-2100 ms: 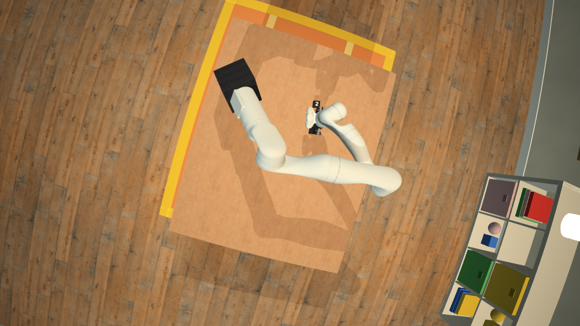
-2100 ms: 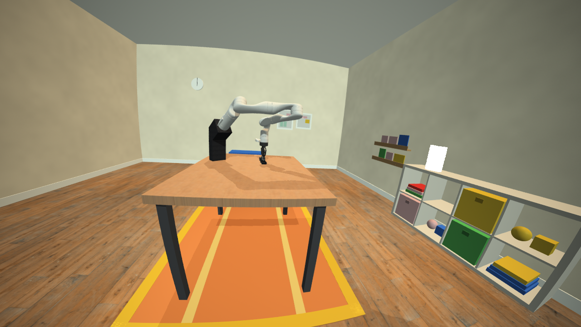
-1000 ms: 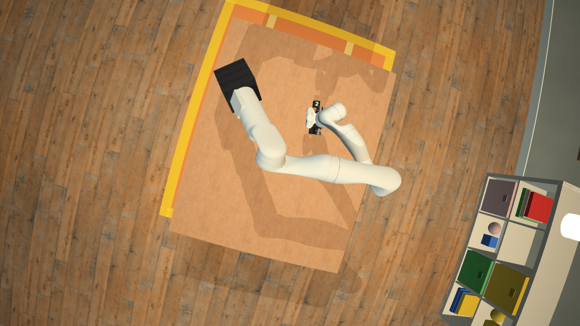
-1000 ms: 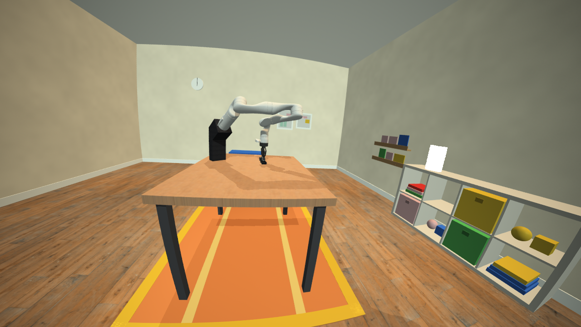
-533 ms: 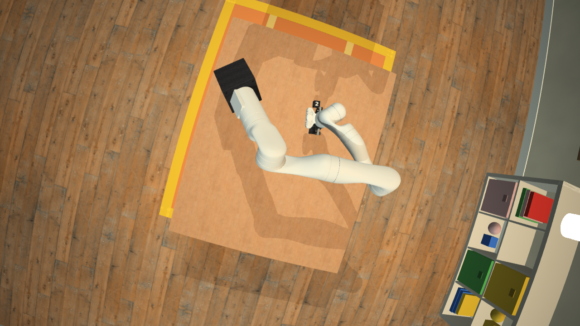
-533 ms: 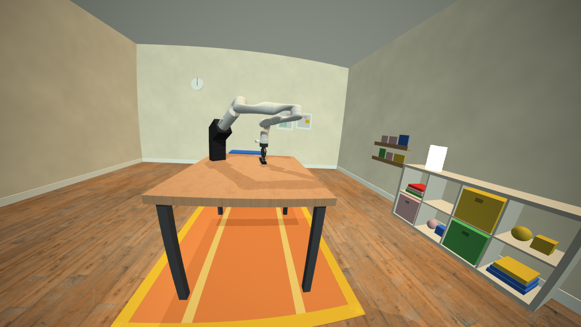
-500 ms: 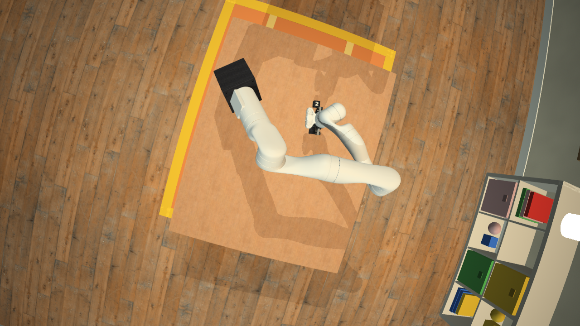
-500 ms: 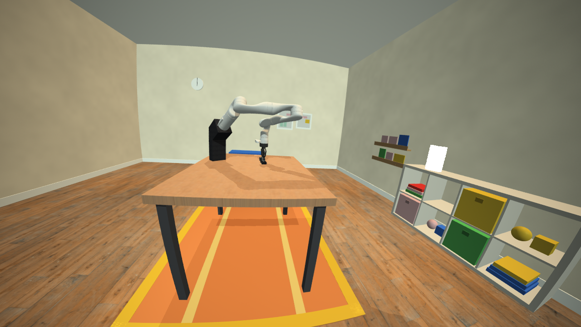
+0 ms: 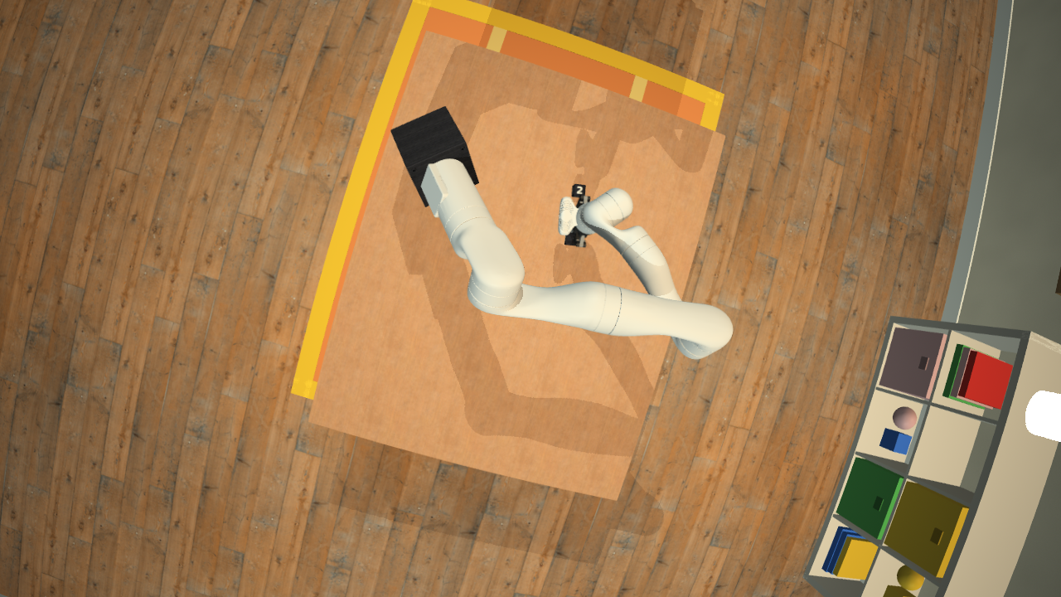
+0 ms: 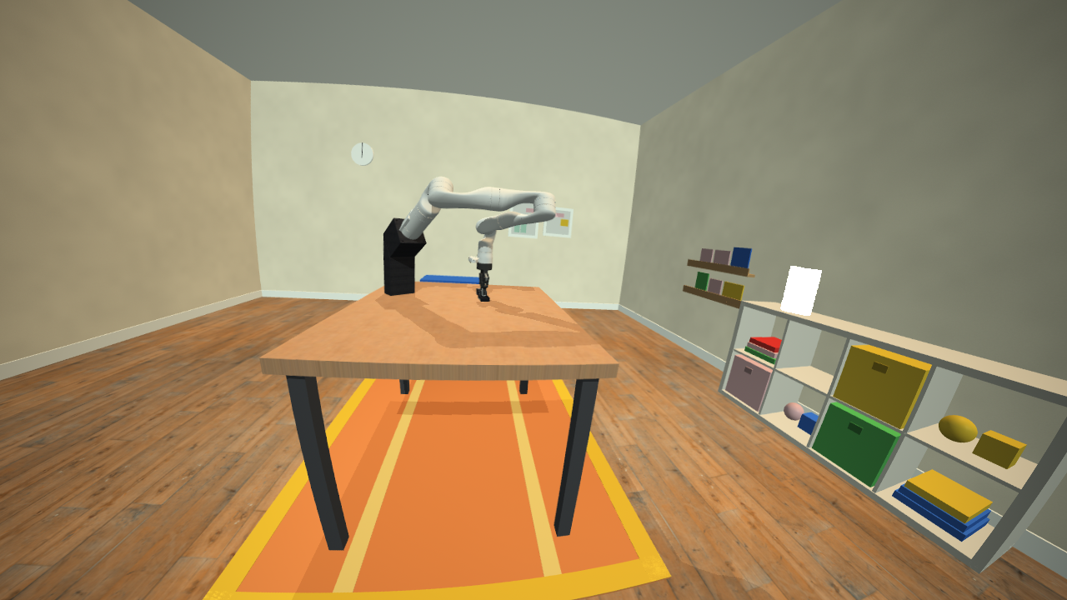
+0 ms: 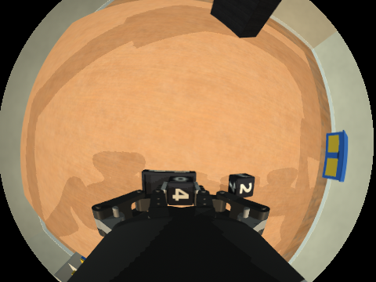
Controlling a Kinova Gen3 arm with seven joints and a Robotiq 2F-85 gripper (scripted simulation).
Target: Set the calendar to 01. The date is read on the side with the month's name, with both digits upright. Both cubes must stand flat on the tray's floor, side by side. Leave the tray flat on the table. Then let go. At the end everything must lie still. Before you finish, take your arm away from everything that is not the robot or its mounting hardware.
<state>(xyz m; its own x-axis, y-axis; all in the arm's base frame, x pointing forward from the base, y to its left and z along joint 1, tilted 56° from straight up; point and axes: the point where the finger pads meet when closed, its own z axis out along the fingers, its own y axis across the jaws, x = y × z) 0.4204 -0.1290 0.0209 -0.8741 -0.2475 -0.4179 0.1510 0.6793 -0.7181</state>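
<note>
Right now my hand is 20 mm to the left of the black calendar tray and 30 mm above it. From my hand the other things lie so: black digit cube 20 mm ahead, 90 mm to the left, 20 mm below.
</note>
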